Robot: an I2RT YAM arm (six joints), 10 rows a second.
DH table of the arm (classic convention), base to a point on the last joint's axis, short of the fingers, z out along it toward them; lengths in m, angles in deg. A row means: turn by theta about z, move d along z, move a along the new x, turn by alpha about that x. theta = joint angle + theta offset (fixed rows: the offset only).
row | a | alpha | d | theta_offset
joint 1 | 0.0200 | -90.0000 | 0.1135 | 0.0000
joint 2 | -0.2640 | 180.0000 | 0.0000 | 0.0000
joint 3 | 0.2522 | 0.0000 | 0.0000 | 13.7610
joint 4 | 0.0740 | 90.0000 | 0.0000 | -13.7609
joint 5 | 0.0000 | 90.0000 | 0.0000 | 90.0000
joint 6 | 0.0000 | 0.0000 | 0.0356 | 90.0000
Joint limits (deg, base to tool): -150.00..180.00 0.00..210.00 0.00..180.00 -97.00..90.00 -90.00..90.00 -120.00..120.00
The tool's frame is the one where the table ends.
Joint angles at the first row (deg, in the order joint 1, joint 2, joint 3, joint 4, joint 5, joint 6):
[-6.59, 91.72, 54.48, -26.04, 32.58, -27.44]
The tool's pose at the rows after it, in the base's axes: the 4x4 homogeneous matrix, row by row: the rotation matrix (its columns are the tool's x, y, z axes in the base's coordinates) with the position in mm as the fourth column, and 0 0 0 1 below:
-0.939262 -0.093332 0.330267 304.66; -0.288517 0.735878 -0.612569 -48.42; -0.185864 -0.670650 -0.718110 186.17; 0 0 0 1
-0.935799 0.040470 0.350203 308.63; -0.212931 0.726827 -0.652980 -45.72; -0.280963 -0.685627 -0.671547 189.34; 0 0 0 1
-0.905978 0.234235 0.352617 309.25; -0.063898 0.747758 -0.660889 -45.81; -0.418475 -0.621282 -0.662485 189.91; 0 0 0 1
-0.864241 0.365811 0.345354 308.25; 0.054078 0.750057 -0.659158 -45.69; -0.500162 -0.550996 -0.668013 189.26; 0 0 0 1
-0.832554 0.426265 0.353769 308.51; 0.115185 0.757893 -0.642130 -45.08; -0.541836 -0.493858 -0.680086 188.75; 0 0 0 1
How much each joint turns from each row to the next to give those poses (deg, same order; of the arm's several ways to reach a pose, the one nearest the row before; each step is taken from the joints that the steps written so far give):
[1.40, -0.02, 0.00, 1.42, 2.88, 0.24]
[0.85, 0.02, 0.00, 2.56, 3.19, 5.94]
[0.05, 0.00, -0.02, 0.52, 0.59, 11.48]
[0.00, 0.00, 0.00, -0.68, -0.08, 8.98]
[0.00, 0.00, -0.02, 0.02, -1.29, 4.61]

